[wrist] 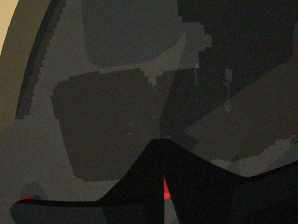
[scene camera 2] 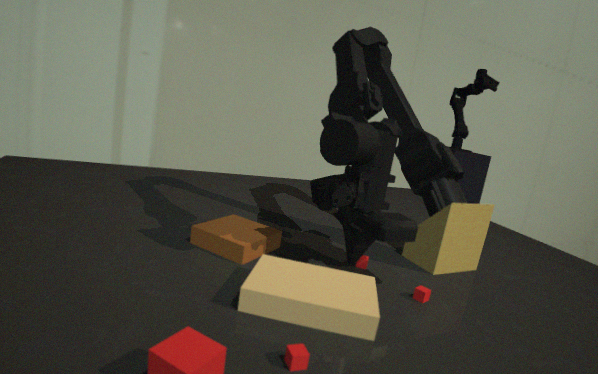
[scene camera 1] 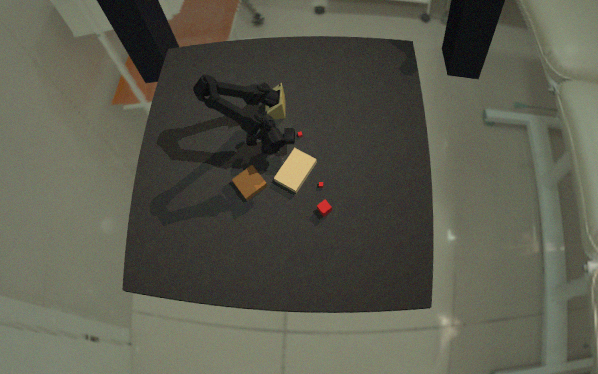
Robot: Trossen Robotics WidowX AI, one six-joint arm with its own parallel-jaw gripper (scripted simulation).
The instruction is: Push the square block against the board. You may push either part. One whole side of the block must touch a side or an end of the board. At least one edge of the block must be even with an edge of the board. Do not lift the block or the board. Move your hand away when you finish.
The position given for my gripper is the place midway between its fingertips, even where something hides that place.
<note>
I see my gripper [scene camera 2: 351, 263], a cream board [scene camera 2: 339, 301] and a square brown block [scene camera 2: 236, 238].
The cream board is seen too in scene camera 1 [scene camera 1: 298, 165]. My gripper is seen too in the wrist view [wrist: 159, 146]. The wrist view does not show the square brown block: it is out of frame.
</note>
